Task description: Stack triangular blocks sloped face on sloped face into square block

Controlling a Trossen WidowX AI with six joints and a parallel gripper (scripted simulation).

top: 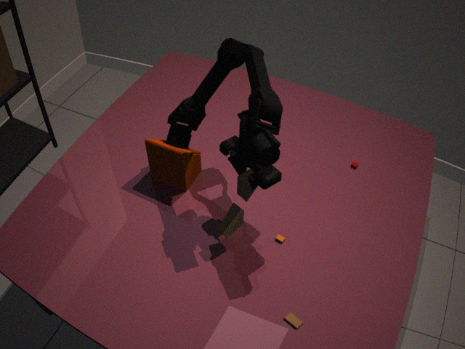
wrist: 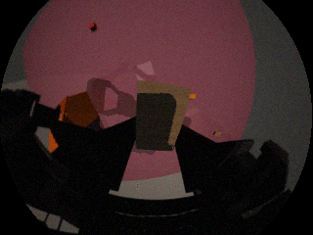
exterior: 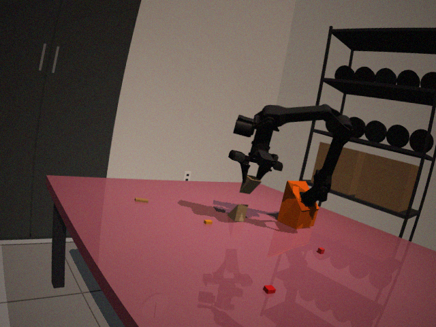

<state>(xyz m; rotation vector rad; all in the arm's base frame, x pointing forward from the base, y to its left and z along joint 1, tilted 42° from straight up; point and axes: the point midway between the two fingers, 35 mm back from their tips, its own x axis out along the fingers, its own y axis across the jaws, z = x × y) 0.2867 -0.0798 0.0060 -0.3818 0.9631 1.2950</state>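
Now: the triangular block 130 mm below my gripper tip, 40 mm to the right of it and 20 mm behind it. Round my gripper tip: small orange piece (150 mm below, 130 mm ahead, 30 mm to the right); flat tan piece (280 mm ahead, 250 mm to the right, 150 mm below); red cube (380 mm to the left, 230 mm ahead, 150 mm below).
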